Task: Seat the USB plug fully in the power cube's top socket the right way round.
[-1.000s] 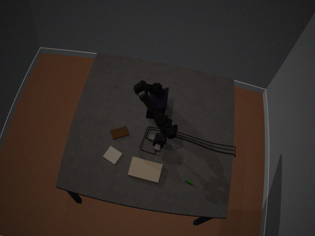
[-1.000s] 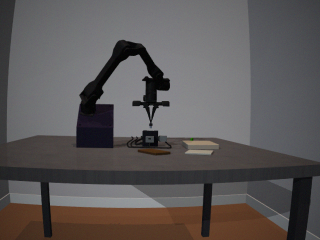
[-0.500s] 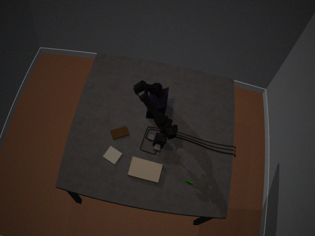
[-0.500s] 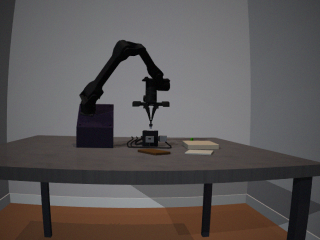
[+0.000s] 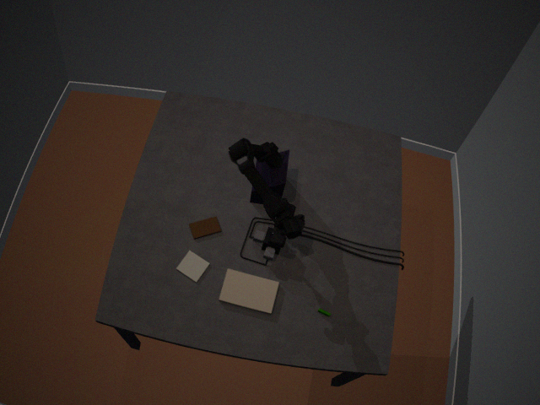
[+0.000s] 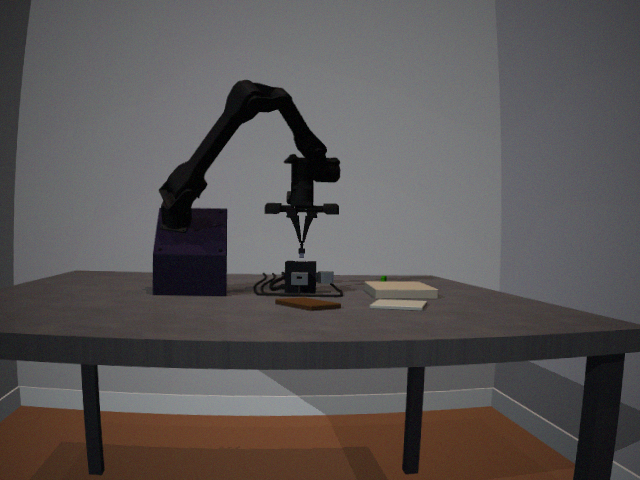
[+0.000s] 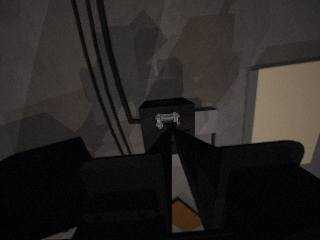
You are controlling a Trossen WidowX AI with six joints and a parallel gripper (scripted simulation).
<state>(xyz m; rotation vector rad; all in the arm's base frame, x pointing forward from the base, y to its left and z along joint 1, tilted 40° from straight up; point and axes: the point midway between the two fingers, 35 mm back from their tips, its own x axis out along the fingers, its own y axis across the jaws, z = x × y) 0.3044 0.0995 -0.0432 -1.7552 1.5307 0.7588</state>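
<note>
The dark USB plug lies 2 cm below my gripper tip. The rest, counted from my gripper tip: large beige slab (25 cm ahead, 5 cm to the right, 11 cm below); then brown pad (2 cm ahead, 32 cm to the right, 12 cm below); then light-rimmed socket (5 cm below).
</note>
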